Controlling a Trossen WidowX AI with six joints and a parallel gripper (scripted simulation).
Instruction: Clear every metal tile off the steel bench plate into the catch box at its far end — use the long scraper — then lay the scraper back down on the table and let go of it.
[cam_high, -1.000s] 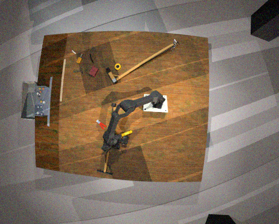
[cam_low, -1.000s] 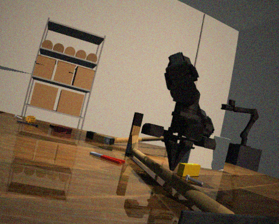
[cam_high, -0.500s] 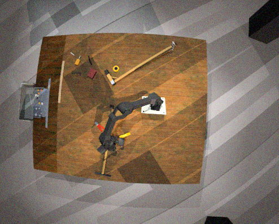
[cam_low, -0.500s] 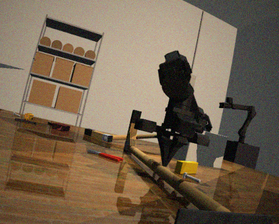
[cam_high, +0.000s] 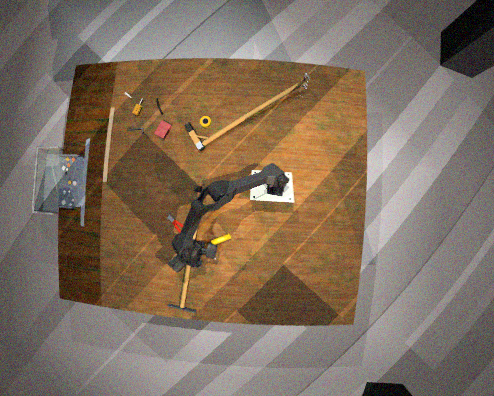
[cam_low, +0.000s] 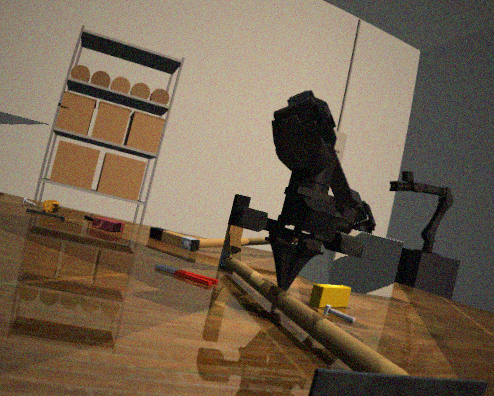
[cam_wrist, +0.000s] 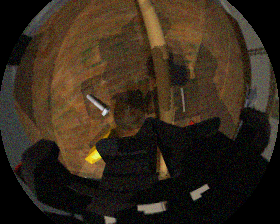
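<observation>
The long scraper lies 5 cm above my gripper tip, 3 cm to the left of it and 3 cm ahead of it. From my gripper tip the other things lie so: red block 49 cm to the right, 28 cm ahead; yellow block 10 cm behind, 5 cm to the right, 1 cm above; red-handled tool 13 cm ahead, 7 cm to the right, 1 cm below.
</observation>
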